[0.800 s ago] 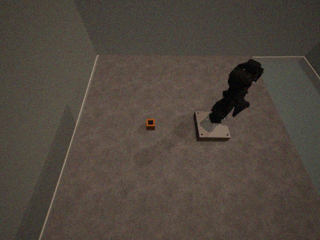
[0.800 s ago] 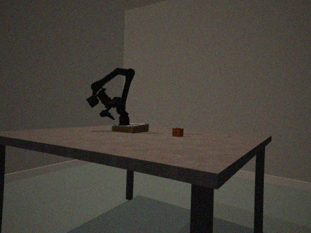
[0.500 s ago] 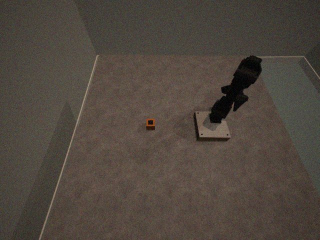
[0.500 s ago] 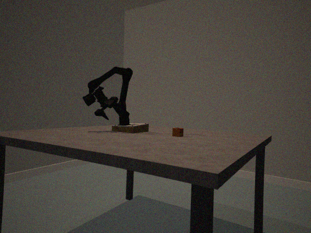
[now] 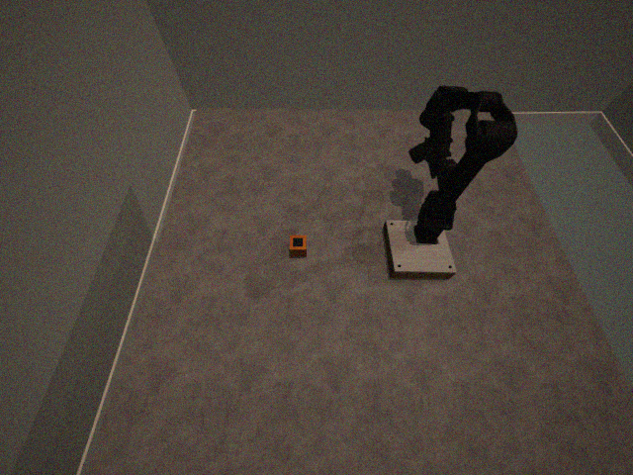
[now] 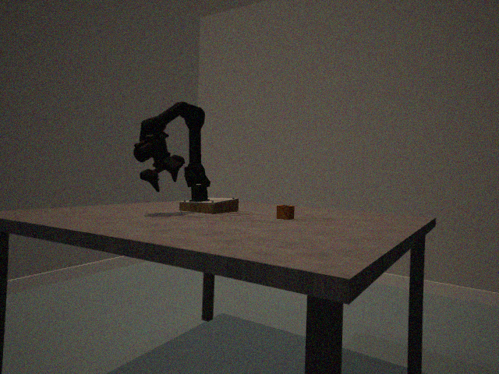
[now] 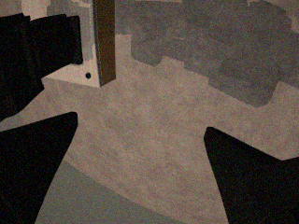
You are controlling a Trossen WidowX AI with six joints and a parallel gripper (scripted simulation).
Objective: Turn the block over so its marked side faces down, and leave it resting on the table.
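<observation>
The orange block lies 44 cm ahead of my gripper tip, 20 cm to the left of it and 7 cm below it.
</observation>
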